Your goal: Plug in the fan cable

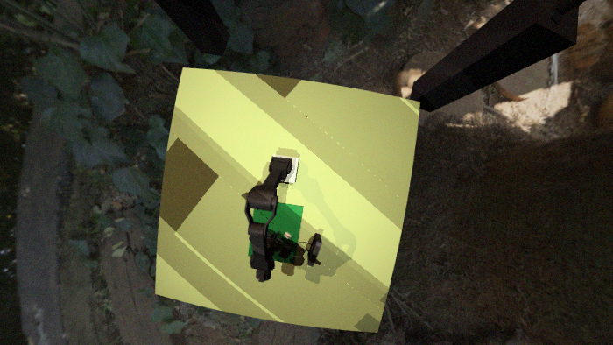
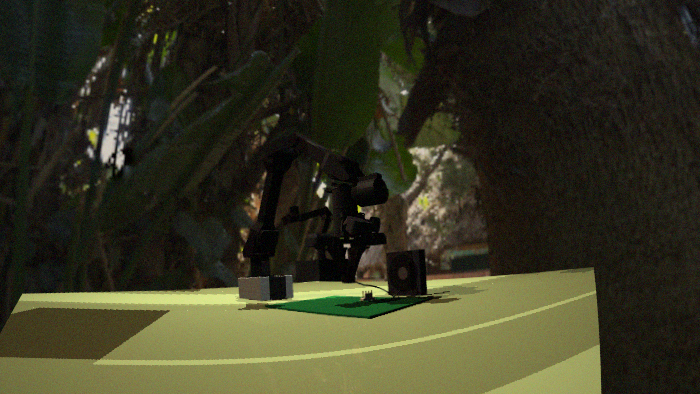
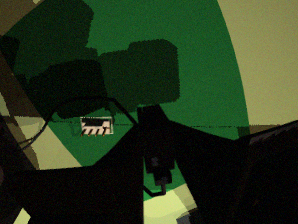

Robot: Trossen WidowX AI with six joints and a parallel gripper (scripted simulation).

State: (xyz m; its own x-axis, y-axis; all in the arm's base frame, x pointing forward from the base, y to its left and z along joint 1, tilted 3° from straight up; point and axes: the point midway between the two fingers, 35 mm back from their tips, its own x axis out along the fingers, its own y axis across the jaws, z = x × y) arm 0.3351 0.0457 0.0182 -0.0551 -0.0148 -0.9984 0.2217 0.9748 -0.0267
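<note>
Right now my gripper tip is 6 cm to the right of the four-pin header and 6 cm above it. Also, from my gripper tip: dark plug (1 cm above); then black fan (1 cm ahead, 19 cm to the left); then green board (1 cm to the right, 8 cm below).
</note>
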